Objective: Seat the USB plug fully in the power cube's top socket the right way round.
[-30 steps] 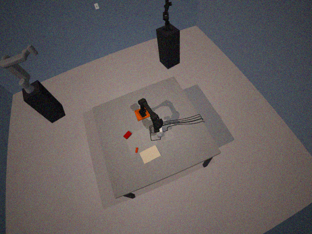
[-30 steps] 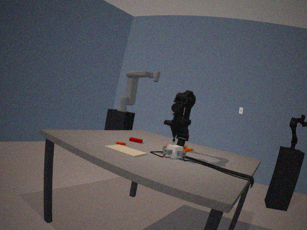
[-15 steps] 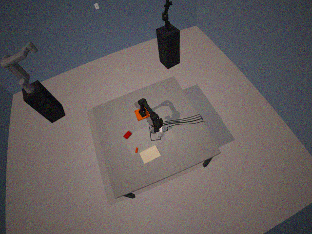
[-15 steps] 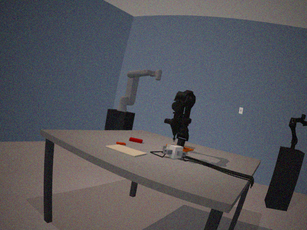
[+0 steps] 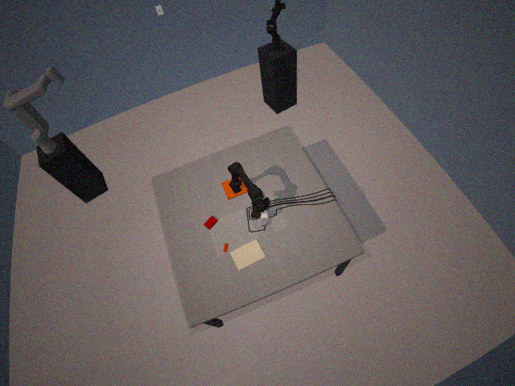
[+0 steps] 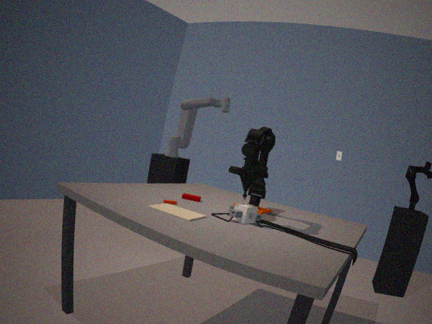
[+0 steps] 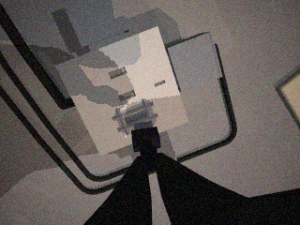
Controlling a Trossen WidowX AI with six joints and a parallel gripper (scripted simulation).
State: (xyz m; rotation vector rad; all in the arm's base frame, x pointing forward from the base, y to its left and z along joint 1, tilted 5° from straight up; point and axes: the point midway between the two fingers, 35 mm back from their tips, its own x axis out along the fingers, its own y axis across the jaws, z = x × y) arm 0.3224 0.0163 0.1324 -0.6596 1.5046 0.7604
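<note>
My gripper tip is 2 cm above the black USB plug. The rest, counted from my gripper tip: cream pad: 22 cm to the right, 19 cm ahead, 13 cm below; then red block: 33 cm to the right, 18 cm behind, 13 cm below; then small orange piece: 33 cm to the right, 13 cm below, 6 cm ahead.
</note>
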